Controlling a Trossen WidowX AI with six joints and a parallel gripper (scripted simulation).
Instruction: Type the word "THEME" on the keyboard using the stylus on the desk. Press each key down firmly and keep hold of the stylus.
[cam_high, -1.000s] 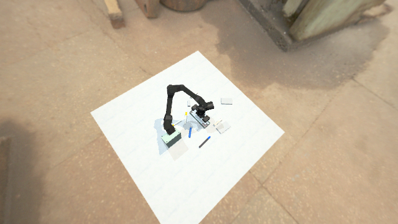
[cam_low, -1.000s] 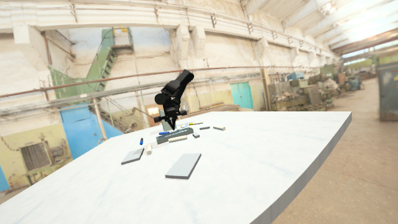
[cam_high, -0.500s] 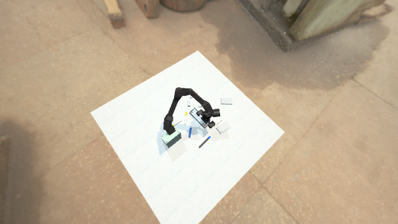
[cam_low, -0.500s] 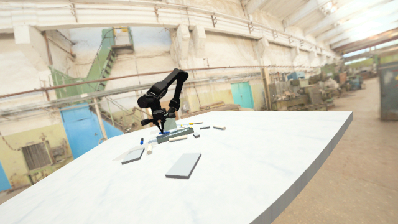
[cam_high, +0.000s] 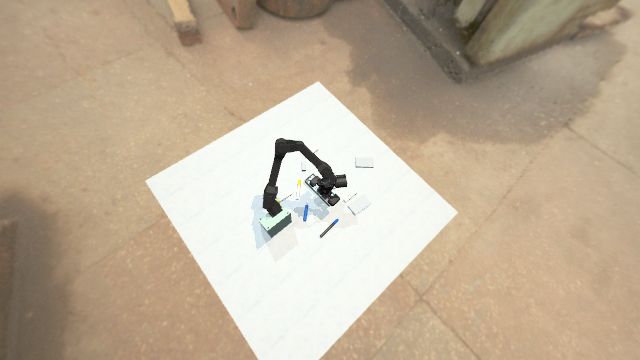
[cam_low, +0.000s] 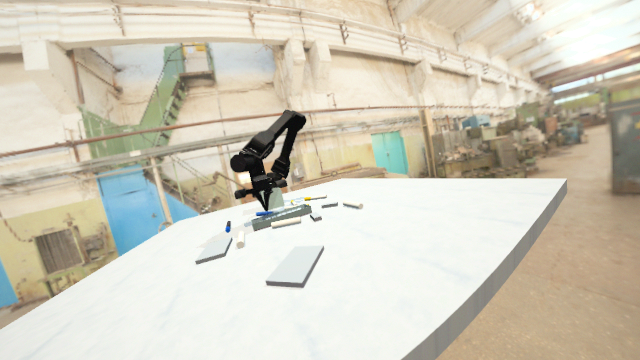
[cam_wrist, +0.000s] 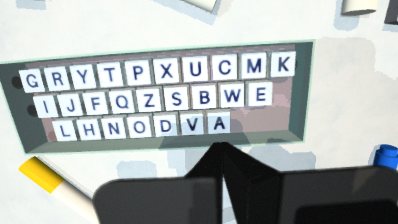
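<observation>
Right now my gripper tip is 11 cm past the blue stylus, 3 cm above it and 2 cm to the right of it. The rest, counted from my gripper tip: grey block (23 cm to the left, 5 cm ahead, 4 cm below).
</observation>
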